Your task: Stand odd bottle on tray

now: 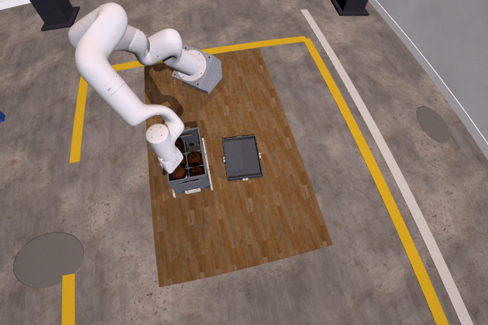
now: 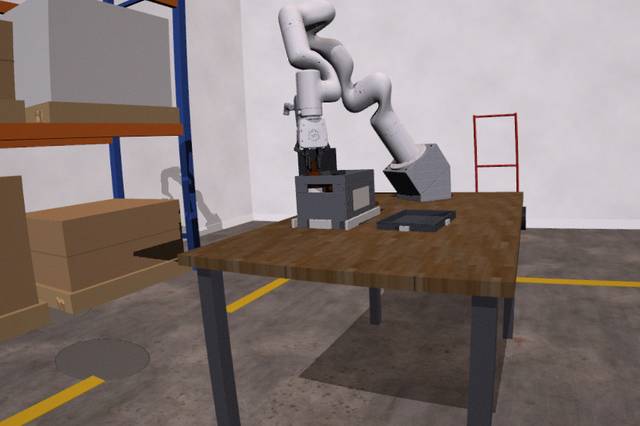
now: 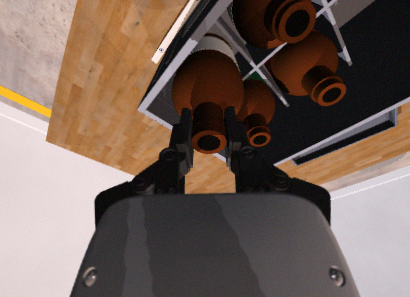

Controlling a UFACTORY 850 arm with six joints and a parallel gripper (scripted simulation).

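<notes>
Right now the bottle is 70 mm below my hand. Round my hand: grey divided crate 130 mm below, 90 mm behind, 40 mm to the left; grey tray 330 mm to the left, 200 mm below, 120 mm behind.
</notes>
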